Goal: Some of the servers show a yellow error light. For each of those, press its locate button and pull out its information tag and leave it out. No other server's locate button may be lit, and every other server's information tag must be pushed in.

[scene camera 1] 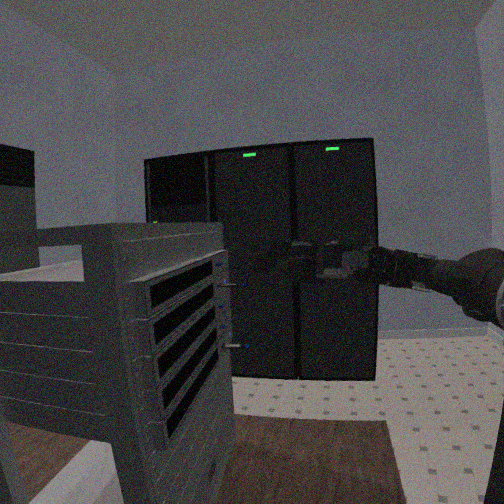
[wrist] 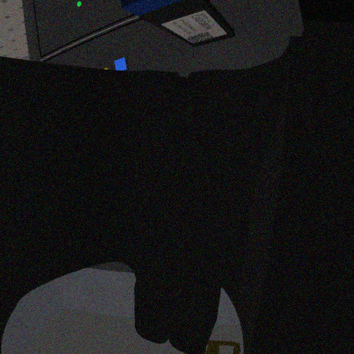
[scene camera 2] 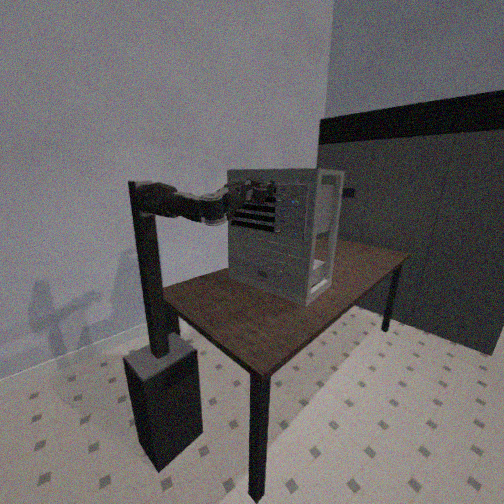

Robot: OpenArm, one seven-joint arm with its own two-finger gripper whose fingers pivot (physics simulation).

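The grey server housing (scene camera 1: 172, 340) (scene camera 2: 267, 245) stands on the table, with several servers (scene camera 1: 185, 312) stacked in its front. An upper tag (scene camera 1: 227, 284) and a lower tag (scene camera 1: 232, 345) stick out at the right edge in scene camera 1. In the wrist view, a tag with a white label (wrist: 195, 27) is out, near a bright blue button (wrist: 120, 64) and a small yellow light (wrist: 106, 69). A green light (wrist: 79, 4) shows on a server further left. My gripper (scene camera 1: 255, 260) (scene camera 2: 272, 188) is shut and empty, in front of the upper servers. Its dark body hides much of the wrist view.
The wooden table (scene camera 1: 310, 450) (scene camera 2: 225, 310) carries the housing. Tall black cabinets (scene camera 1: 337, 200) stand along the wall in scene camera 1. The arm's post (scene camera 2: 150, 280) rises from a dark pedestal (scene camera 2: 170, 410) beside the table. A yellowish outline (wrist: 222, 344) shows low in the wrist view.
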